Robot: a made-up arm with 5 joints.
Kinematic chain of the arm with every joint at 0, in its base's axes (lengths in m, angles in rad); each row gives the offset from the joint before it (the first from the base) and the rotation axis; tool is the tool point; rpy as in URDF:
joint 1: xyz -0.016 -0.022 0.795 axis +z
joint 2: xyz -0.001 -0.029 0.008 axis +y
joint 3: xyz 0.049 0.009 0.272 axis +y
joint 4: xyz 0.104 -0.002 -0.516 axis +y
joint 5: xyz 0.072 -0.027 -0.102 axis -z
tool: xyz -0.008 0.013 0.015 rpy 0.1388 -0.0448 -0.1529
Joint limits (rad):
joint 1: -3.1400..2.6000
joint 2: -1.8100..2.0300
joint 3: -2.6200..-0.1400
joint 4: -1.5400..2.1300
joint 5: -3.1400..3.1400
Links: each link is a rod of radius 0.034 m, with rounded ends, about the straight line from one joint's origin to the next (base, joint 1, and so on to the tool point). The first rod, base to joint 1, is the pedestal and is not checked.
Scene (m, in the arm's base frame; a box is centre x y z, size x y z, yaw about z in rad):
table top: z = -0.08
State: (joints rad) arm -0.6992 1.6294 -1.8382 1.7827 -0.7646
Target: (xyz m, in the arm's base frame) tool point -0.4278 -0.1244 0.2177
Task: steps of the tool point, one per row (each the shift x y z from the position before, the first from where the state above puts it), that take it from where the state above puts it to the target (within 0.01 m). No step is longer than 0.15 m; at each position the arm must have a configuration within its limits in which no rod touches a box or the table.
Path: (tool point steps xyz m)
1: -0.0933 -0.0706 0.0027
2: -0.1112 -0.0404 0.0027
3: -0.1196 -0.0061 0.0028
4: -0.1174 0.0297 0.0028
5: -0.1047 0.0635 0.0029
6: -0.0823 0.0926 0.0029
7: -0.0521 0.1139 0.0029

